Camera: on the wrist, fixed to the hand. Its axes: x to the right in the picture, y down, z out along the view.
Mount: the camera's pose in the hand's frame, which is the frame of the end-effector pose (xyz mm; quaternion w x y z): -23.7 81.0 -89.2 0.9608 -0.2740 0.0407 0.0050
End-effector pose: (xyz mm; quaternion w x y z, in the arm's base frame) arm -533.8 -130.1 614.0 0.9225 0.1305 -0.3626 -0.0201
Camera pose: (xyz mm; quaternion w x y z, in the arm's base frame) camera -495.8 -28.6 556.2 0.9370 -0.1284 -0.3060 -0.1088
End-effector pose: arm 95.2 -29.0 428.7 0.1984 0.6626 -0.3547 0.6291
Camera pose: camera -23.9 -14.8 402.3 0.3835 0.5549 -0.5084 0.5352
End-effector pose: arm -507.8 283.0 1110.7 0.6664 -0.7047 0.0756 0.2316
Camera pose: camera -542.2 183.2 1048.0 0.4430 -0.8687 0.0398 0.2179
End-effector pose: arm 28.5 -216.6 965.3 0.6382 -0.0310 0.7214 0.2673
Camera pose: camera -79.1 -192.3 1019.3 0.5740 -0.2119 0.6460 0.4564
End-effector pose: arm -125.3 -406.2 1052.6 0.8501 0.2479 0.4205 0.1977
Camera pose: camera -221.6 -331.6 1068.1 0.8666 -0.0007 0.3832 0.3195
